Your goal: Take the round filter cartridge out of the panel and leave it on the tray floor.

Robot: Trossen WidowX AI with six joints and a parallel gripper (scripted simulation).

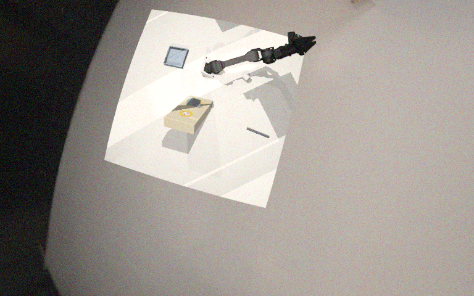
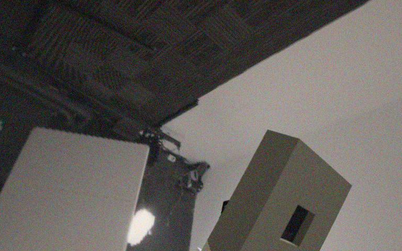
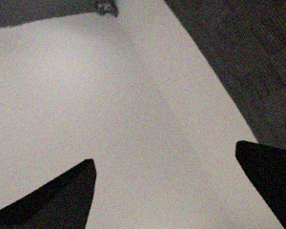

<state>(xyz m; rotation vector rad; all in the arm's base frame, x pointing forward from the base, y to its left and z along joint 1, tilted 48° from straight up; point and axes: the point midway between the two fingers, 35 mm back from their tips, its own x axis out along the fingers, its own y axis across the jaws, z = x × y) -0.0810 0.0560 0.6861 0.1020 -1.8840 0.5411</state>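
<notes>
Now: the round filter cartridge 60 cm to the right of my gripper tip, 46 cm ahead of it and 27 cm below it. From my gripper tip the other things lie so: beige service panel (59 cm to the right, 42 cm ahead, 35 cm below); blue-grey tray (85 cm to the right, 49 cm below, 1 cm ahead).
</notes>
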